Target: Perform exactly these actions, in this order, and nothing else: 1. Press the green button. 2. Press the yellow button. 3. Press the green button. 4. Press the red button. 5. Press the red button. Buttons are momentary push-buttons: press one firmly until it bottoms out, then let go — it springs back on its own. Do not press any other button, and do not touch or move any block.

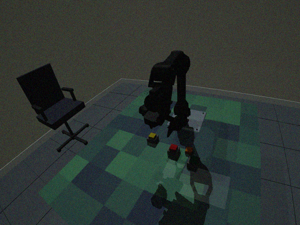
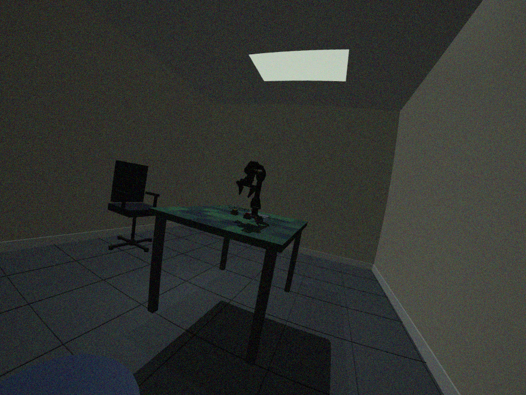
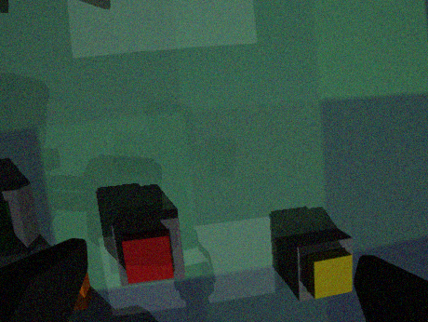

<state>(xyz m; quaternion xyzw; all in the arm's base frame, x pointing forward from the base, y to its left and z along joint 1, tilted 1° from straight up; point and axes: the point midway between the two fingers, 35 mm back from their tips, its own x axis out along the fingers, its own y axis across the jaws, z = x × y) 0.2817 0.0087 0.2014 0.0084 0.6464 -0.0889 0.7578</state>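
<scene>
The green button is 2 cm behind my gripper tip, 15 cm to the left of it and 13 cm below it. From my gripper tip the other things lie so: red button: 5 cm behind, 4 cm to the left, 13 cm below; then yellow button: 9 cm behind, 10 cm to the right, 13 cm below; then orange button: 8 cm behind, 11 cm to the left, 16 cm below.
</scene>
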